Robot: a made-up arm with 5 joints.
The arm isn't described. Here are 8 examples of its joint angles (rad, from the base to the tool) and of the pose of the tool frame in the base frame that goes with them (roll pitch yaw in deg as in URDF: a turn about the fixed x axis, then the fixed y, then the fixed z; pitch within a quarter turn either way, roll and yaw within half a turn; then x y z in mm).
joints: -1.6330 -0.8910 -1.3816 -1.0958 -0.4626
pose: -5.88 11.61 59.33 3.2 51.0 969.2
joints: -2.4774 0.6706 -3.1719 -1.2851 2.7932
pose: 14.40 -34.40 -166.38 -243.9 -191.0 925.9
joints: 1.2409 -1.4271 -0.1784 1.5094 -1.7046
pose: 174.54 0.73 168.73 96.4 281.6 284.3
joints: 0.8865 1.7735 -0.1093 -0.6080 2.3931
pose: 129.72 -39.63 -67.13 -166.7 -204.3 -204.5
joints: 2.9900 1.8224 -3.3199 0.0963 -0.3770
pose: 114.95 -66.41 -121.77 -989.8 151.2 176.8
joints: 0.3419 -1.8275 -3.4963 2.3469 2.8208
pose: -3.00 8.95 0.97 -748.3 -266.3 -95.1
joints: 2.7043 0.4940 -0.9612 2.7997 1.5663
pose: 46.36 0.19 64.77 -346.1 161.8 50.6
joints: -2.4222 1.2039 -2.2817 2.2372 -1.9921
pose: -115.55 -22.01 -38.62 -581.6 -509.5 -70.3
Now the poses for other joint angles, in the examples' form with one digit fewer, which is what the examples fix.
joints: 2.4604 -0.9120 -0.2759 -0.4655 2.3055
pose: -83.6 41.9 55.2 -324 263 467
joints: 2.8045 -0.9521 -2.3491 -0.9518 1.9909
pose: 61.6 -21.4 81.9 584 -205 874
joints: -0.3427 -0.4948 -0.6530 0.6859 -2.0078
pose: 155.7 10.9 93.1 538 -192 321
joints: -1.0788 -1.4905 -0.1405 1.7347 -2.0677
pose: -174.8 -2.8 56.5 122 -229 254
